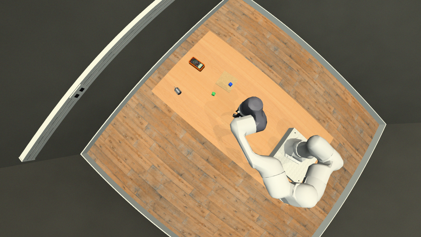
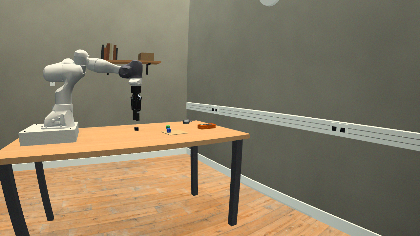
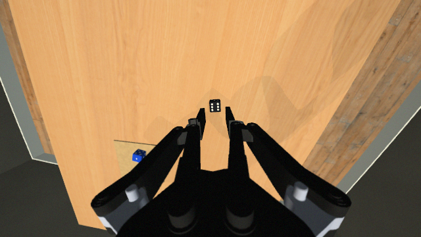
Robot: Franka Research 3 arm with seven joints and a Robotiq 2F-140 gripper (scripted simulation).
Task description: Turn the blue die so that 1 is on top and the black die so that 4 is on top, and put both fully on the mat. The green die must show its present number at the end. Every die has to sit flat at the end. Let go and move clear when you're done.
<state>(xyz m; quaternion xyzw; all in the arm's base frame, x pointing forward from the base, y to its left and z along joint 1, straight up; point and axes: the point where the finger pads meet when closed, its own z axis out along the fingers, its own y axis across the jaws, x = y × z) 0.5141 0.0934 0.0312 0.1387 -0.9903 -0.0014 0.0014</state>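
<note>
My hand is 9 cm above the black die. Round my hand: tan mat 22 cm ahead, 18 cm to the right, 10 cm below; blue die 19 cm ahead, 18 cm to the right, 9 cm below; green die 24 cm ahead, 3 cm to the right, 9 cm below.
</note>
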